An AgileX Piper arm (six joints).
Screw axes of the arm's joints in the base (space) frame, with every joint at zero. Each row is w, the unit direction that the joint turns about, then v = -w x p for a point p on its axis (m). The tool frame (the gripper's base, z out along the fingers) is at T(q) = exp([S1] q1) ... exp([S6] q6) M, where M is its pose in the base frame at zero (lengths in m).
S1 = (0, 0, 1, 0, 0, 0)
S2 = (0, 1, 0, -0.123, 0, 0)
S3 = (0, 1, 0, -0.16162, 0, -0.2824)
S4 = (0.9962, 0, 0.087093, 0, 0.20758, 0)
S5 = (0, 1, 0, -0.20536, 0, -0.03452)
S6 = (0.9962, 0, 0.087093, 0, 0.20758, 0)
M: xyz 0.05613 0 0.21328 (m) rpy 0 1.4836 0 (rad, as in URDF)
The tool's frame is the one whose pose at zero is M.
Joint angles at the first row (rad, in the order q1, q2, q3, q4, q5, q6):
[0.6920, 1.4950, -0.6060, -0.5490, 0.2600, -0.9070]
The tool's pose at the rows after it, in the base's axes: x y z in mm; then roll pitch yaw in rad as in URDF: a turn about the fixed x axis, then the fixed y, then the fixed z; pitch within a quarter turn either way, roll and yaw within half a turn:
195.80, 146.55, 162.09, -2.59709, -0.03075, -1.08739
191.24, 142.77, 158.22, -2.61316, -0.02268, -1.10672
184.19, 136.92, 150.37, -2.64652, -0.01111, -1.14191
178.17, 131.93, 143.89, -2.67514, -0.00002, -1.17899
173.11, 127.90, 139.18, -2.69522, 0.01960, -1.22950
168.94, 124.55, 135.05, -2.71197, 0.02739, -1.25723
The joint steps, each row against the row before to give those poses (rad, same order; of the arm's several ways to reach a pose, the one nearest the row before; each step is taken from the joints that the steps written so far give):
[0.0000, -0.0210, 0.0370, 0.0030, -0.0010, 0.0310]
[0.0000, -0.0060, 0.0230, 0.0000, 0.0000, 0.0231]
[0.0000, -0.0010, 0.0360, 0.0000, 0.0000, 0.0409]
[0.0000, 0.0000, 0.0300, 0.0000, 0.0000, 0.0420]
[0.0000, -0.0020, 0.0250, -0.0011, -0.0030, 0.0581]
[0.0000, 0.0000, 0.0210, -0.0049, -0.0040, 0.0359]

